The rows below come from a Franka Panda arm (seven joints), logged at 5 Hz.
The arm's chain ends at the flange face. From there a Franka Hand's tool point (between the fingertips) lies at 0.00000 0.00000 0.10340 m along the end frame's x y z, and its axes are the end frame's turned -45 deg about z.
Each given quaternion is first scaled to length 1.
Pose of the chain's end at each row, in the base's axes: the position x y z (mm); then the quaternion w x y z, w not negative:
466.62, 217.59, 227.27, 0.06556, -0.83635, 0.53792, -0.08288
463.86, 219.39, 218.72, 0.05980, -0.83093, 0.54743, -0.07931
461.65, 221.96, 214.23, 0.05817, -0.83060, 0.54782, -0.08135
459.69, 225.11, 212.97, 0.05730, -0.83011, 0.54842, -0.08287
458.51, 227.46, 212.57, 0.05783, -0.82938, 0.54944, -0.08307
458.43, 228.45, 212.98, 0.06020, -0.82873, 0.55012, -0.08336
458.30, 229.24, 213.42, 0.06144, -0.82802, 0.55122, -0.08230
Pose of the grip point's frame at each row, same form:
488.25, 219.71, 126.18, 0.02885, -0.97854, 0.17692, -0.10166
484.26, 220.69, 117.36, 0.02490, -0.97718, 0.18778, -0.09616
482.21, 222.74, 112.90, 0.02261, -0.97701, 0.18826, -0.09742
480.41, 225.55, 111.67, 0.02123, -0.97679, 0.18900, -0.09849
479.33, 227.94, 111.29, 0.02164, -0.97651, 0.19023, -0.09888
479.57, 229.28, 111.77, 0.02372, -0.97617, 0.19110, -0.10005
479.40, 230.38, 112.20, 0.02527, -0.97593, 0.19239, -0.09955

